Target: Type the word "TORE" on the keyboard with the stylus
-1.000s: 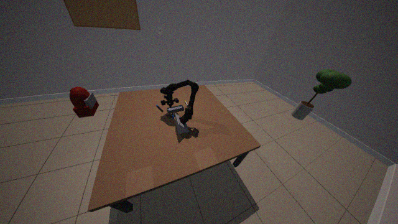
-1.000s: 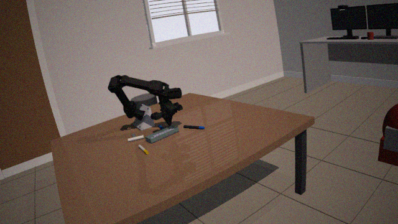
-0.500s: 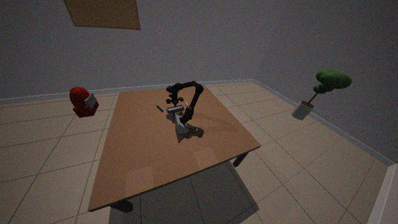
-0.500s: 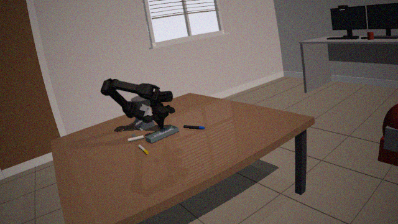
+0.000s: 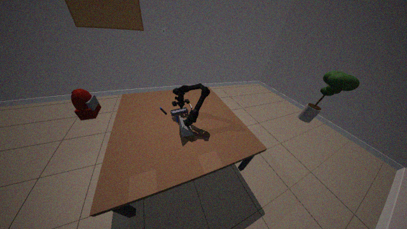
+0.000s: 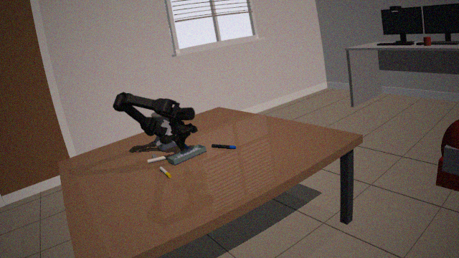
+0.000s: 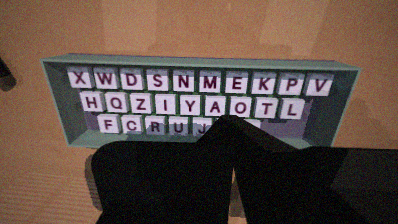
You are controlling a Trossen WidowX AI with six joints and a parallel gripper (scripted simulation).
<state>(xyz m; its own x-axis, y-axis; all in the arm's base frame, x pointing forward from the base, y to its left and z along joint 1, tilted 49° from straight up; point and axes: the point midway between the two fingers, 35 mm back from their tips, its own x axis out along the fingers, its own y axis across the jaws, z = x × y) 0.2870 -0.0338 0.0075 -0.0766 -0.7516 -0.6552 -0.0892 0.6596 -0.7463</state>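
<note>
Now: the blue stylus 150 mm behind my gripper tip, 80 mm to the left of it and 30 mm below it. Also, from my gripper tip: yellow-tipped pen: 140 mm to the right, 100 mm ahead, 30 mm below.
</note>
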